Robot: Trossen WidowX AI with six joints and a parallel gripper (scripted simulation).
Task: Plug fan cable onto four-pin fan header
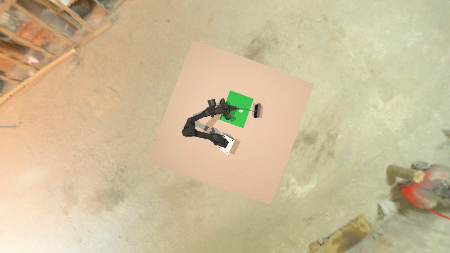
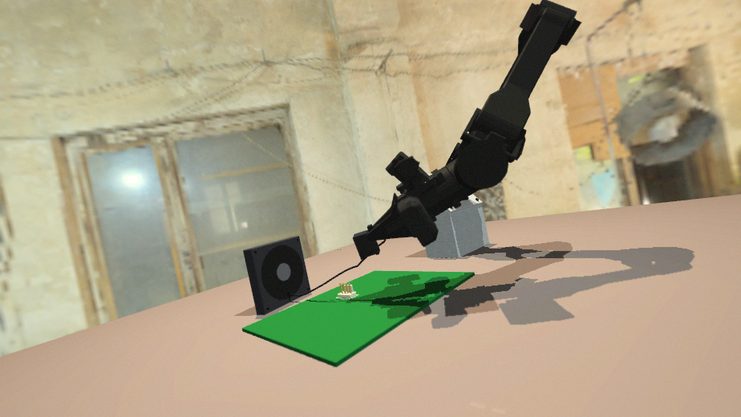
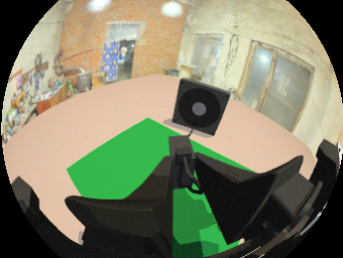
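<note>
Now: gripper tip 120 mm above the green board, 30 mm to the left of it and 20 mm short of it. The rest, counted from my gripper tip: black plug: 10 mm to the right, 10 mm below; four-pin header: 100 mm below, 70 mm to the right, 20 mm ahead; black fan: 190 mm to the right, 80 mm ahead, 50 mm below.
</note>
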